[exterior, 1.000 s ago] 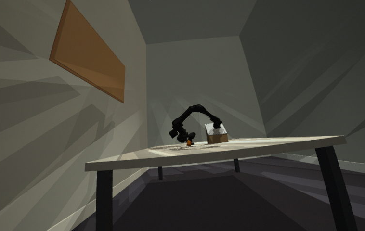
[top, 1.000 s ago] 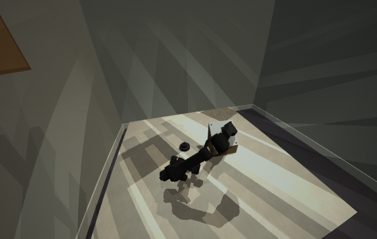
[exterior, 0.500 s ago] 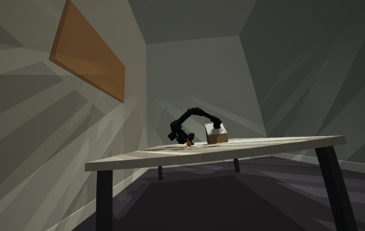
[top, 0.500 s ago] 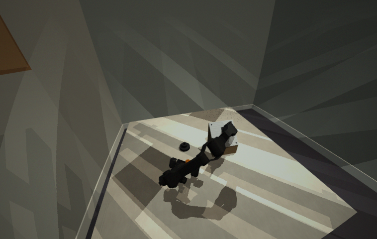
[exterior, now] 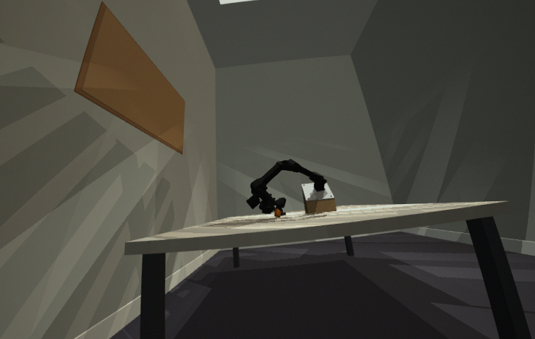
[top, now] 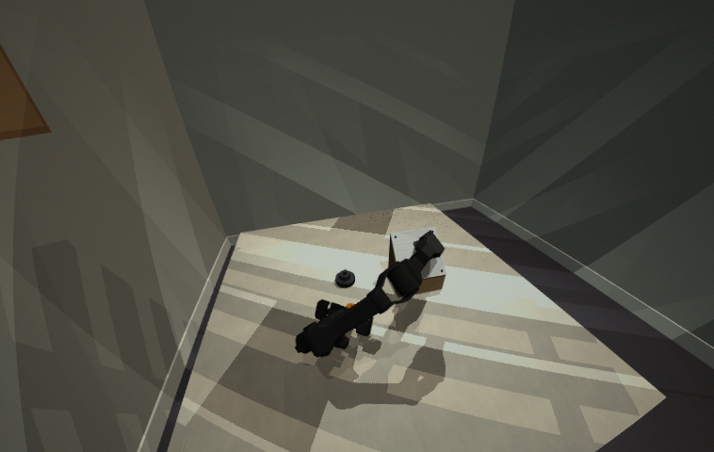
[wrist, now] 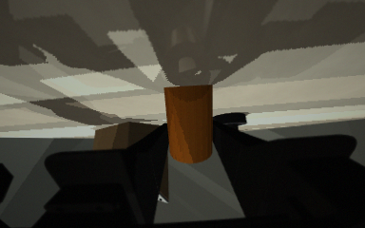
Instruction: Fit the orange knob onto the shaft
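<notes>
The orange knob is 1 cm to the left of my gripper tip and 1 cm ahead of it. Also, from my gripper tip: dark round pedestal 19 cm to the right, 2 cm behind, 1 cm below.
</notes>
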